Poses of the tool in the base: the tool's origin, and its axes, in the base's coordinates. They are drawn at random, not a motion.
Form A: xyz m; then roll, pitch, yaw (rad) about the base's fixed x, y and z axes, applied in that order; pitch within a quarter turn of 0, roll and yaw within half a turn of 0.
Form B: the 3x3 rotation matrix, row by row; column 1 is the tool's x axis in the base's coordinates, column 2 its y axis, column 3 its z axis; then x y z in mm. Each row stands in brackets. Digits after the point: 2 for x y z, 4 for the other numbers.
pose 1, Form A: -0.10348 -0.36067 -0.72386 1.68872 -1.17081 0.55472
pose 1, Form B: [[0.3310 -0.7155 0.6152], [0.2051 -0.5818 -0.7871], [0.9211 0.3867 -0.0458]], [-103.48 -360.67 -723.86]
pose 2, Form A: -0.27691 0.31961 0.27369 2.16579 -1.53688 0.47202
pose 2, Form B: [[0.0302 -0.4823 0.8755], [0.0154 -0.8755 -0.4829], [0.9994 0.0281 -0.0190]], [-276.91 319.61 273.69]
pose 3, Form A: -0.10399 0.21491 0.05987 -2.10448 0.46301 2.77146
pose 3, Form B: [[-0.8341 0.5425 -0.0996], [0.3237 0.3352 -0.8848], [-0.4466 -0.7703 -0.4551]], [-103.99 214.91 59.87]
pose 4, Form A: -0.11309 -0.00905 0.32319 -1.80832 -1.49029 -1.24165
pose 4, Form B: [[0.0260 0.0905 0.9956], [-0.0761 -0.9928 0.0922], [0.9968 -0.0782 -0.0189]], [-113.09 -9.05 323.19]
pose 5, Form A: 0.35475 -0.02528 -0.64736 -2.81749 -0.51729 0.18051
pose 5, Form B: [[0.8550 0.3251 0.4040], [0.1560 -0.9043 0.3974], [0.4945 -0.2768 -0.8239]], [354.75 -25.28 -647.36]
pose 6, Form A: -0.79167 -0.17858 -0.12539 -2.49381 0.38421 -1.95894
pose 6, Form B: [[-0.3509 -0.6525 0.6717], [-0.8581 0.5112 0.0483], [-0.3748 -0.5594 -0.7393]], [-791.67 -178.58 -125.39]
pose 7, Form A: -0.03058 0.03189 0.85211 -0.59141 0.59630 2.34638
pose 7, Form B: [[-0.5793 -0.3735 -0.7245], [0.5908 -0.8048 -0.0575], [-0.5616 -0.4613 0.6869]], [-30.58 31.89 852.11]
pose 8, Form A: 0.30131 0.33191 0.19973 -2.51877 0.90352 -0.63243
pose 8, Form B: [[0.4992 -0.8497 -0.1698], [-0.3658 -0.3843 0.8476], [-0.7855 -0.3610 -0.5027]], [301.31 331.91 199.73]
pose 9, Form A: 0.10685 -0.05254 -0.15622 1.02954 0.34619 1.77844
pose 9, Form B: [[-0.1939 -0.5641 0.8026], [0.9205 0.1784 0.3478], [-0.3393 0.8062 0.4846]], [106.85 -52.54 -156.22]
